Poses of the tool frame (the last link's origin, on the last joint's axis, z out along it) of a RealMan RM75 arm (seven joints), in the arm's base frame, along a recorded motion.
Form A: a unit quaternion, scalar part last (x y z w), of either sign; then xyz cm.
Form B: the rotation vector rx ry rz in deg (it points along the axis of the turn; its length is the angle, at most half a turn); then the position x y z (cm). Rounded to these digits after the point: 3 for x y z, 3 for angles.
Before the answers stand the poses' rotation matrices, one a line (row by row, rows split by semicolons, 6 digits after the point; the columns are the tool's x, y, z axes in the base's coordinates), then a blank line. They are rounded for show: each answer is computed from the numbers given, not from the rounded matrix.
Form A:
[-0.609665 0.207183 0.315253 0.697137 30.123 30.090 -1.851]
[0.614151 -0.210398 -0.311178 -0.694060 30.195 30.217 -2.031]
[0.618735 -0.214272 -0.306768 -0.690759 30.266 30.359 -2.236]
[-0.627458 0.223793 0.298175 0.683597 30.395 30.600 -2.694]
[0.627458 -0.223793 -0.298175 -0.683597 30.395 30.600 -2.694]
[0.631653 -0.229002 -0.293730 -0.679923 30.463 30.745 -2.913]
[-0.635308 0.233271 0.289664 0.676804 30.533 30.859 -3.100]
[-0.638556 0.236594 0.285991 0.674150 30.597 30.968 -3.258]
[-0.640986 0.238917 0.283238 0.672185 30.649 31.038 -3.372]
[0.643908 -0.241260 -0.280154 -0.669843 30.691 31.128 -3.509]
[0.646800 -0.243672 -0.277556 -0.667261 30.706 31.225 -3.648]
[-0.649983 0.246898 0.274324 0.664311 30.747 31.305 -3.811]
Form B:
0.715382 -0.692173 -0.095528; 0.186924 0.057849 0.980670; -0.673267 -0.719409 0.170768
0.717802 -0.690385 -0.090163; 0.173520 0.051973 0.983458; -0.674278 -0.721573 0.157102
0.719962 -0.688961 -0.083596; 0.158650 0.046121 0.986257; -0.675637 -0.723330 0.142509
0.722017 -0.688504 -0.068216; 0.126822 0.034776 0.991316; -0.680153 -0.724398 0.112426
0.722017 -0.688504 -0.068216; 0.126822 0.034776 0.991316; -0.680153 -0.724398 0.112426
0.722562 -0.688727 -0.059663; 0.110128 0.029474 0.993480; -0.682478 -0.724421 0.097145
0.723359 -0.688489 -0.052294; 0.095694 0.024958 0.995098; -0.683809 -0.724817 0.083937
0.724465 -0.687759 -0.046243; 0.083445 0.020910 0.996293; -0.684243 -0.725638 0.072539
0.725390 -0.687061 -0.041910; 0.074492 0.017827 0.997062; -0.684295 -0.726381 0.064112
0.726615 -0.686017 -0.037574; 0.064620 0.013792 0.997815; -0.684000 -0.727455 0.054352
0.727173 -0.685618 -0.033861; 0.055190 0.009226 0.998433; -0.684231 -0.727903 0.044548
0.727575 -0.685432 -0.028578; 0.043514 0.004536 0.999043; -0.684646 -0.728122 0.033126

[-77.898 26.472 40.280 30.123 30.090 -1.851]
[-78.565 26.915 39.807 30.195 30.217 -2.031]
[-79.253 27.446 39.294 30.266 30.359 -2.236]
[-80.596 28.746 38.300 30.395 30.600 -2.694]
[-80.596 28.746 38.300 30.395 30.600 -2.694]
[-81.252 29.457 37.783 30.463 30.745 -2.913]
[-81.822 30.043 37.306 30.533 30.859 -3.100]
[-82.326 30.503 36.872 30.597 30.968 -3.258]
[-82.703 30.826 36.545 30.649 31.038 -3.372]
[-83.157 31.157 36.180 30.691 31.128 -3.509]
[-83.616 31.501 35.881 30.706 31.225 -3.648]
[-84.125 31.955 35.505 30.747 31.305 -3.811]

